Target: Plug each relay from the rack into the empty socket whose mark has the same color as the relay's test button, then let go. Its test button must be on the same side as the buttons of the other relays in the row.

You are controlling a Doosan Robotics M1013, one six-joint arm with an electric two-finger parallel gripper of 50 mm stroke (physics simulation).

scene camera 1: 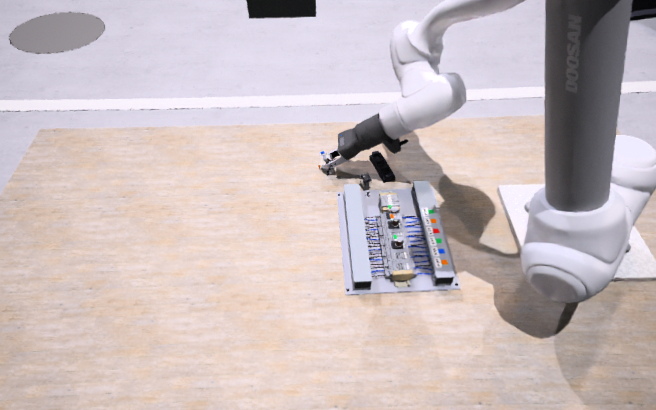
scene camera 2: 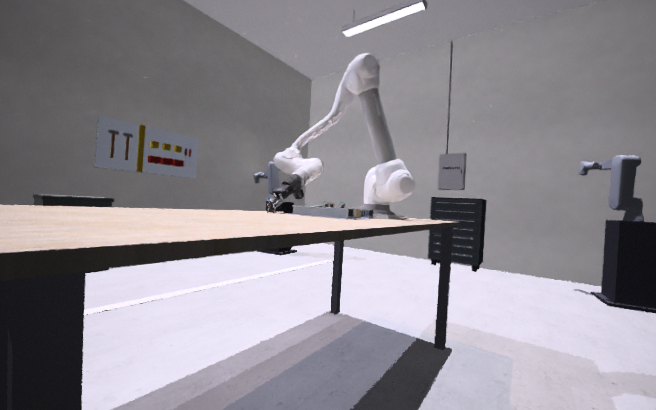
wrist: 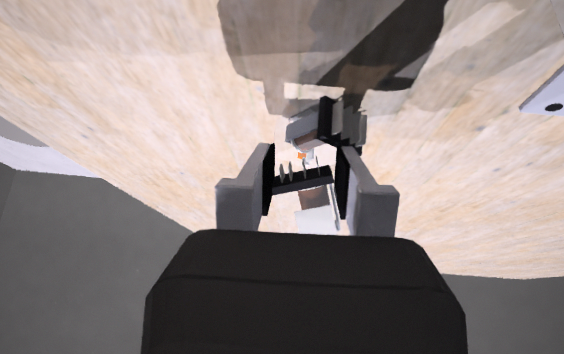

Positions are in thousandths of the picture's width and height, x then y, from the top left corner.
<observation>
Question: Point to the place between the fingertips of my gripper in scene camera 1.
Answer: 501,394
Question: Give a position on a grey panel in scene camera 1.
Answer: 646,689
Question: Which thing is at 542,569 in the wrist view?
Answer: A relay.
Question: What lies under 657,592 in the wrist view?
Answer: My gripper.
</observation>
